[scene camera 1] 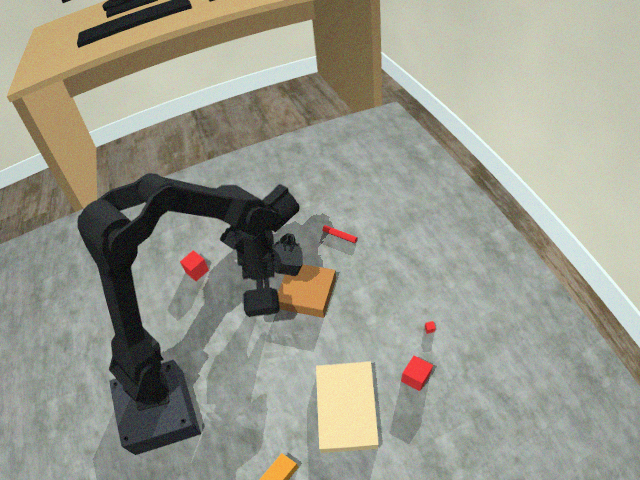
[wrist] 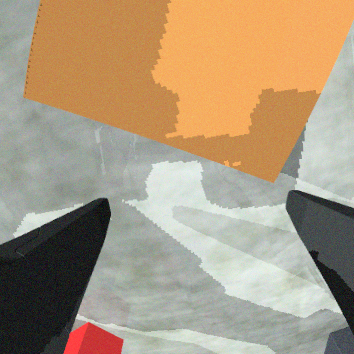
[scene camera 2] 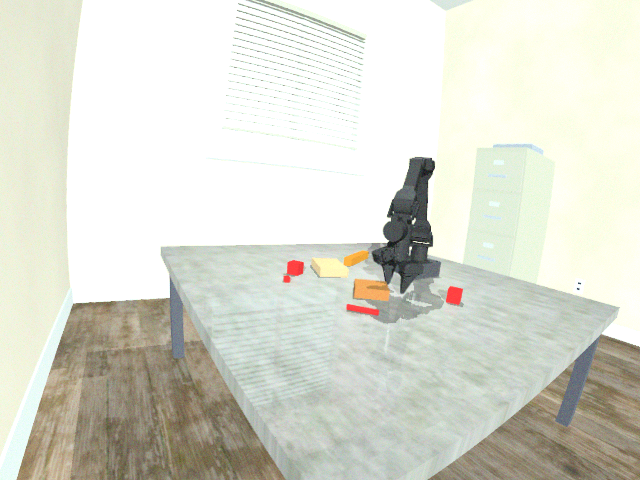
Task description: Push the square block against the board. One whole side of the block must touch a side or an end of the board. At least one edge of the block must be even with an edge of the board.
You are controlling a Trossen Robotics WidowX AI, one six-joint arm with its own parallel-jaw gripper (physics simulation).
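Observation:
The orange-brown square block lies flat on the table, apart from the board. The cream rectangular board lies flat nearer the front of the scene camera 1 view, with a gap of table between it and the block. My gripper is open and empty, pointing down low beside the block's side toward the arm's base. In the wrist view, the block's near edge lies ahead of the fingertips, turned at an angle to them. The board does not show in the wrist view.
A red cube lies left of the gripper in scene camera 1. A red stick lies behind the block. Another red cube and a tiny red cube lie right of the board; an orange bar lies front-left.

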